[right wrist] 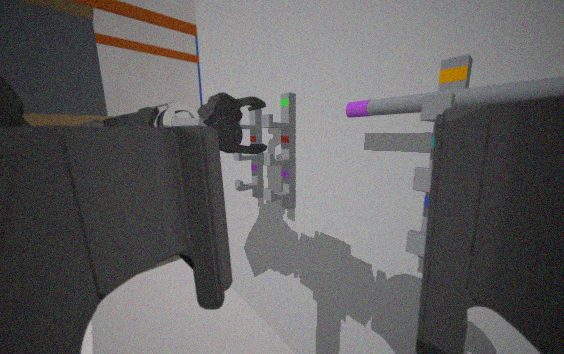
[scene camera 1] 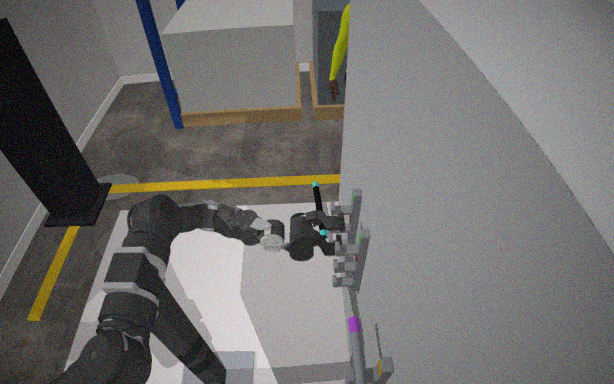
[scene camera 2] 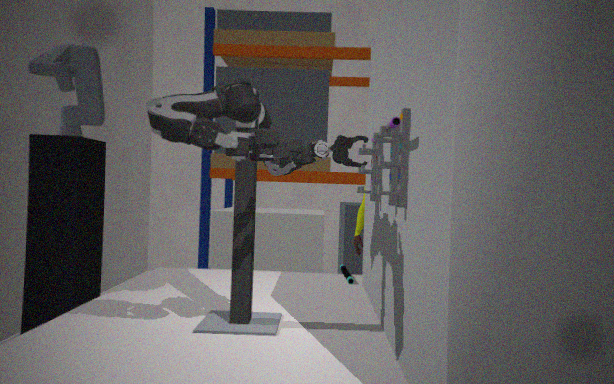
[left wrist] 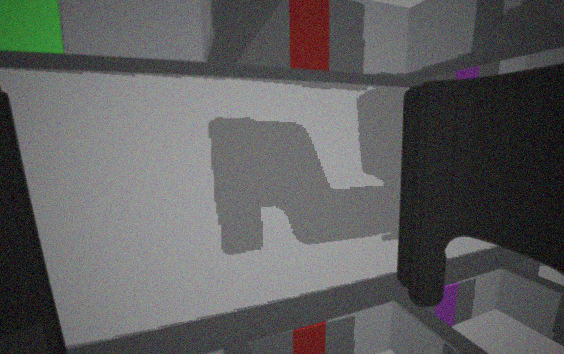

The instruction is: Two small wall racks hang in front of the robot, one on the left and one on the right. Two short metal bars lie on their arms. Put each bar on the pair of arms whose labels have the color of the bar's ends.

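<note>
The black bar with teal ends (scene camera 1: 318,200) (scene camera 2: 346,274) is low down near the floor by the wall, off both racks. The grey bar with purple ends (scene camera 1: 356,345) (right wrist: 400,106) rests on the top, orange-labelled arms of the right rack (scene camera 1: 386,367) (right wrist: 455,87), which also has teal and blue labels. The left rack (scene camera 1: 364,242) (right wrist: 292,117) has green, red and purple labels. My left gripper (scene camera 1: 336,234) (scene camera 2: 366,151) (left wrist: 225,190) (right wrist: 265,126) is open and empty, close in front of the left rack's arms. My right gripper (right wrist: 320,225) is open and empty.
The wall (scene camera 1: 450,200) stands behind both racks. The robot's pedestal (scene camera 2: 243,240) stands on the white floor area. A tall black stand (scene camera 1: 45,125) (scene camera 2: 62,225), a grey box (scene camera 1: 235,70) and blue and orange shelving (scene camera 2: 209,125) stand farther off. A yellow-sleeved arm (scene camera 1: 341,45) shows beside the wall.
</note>
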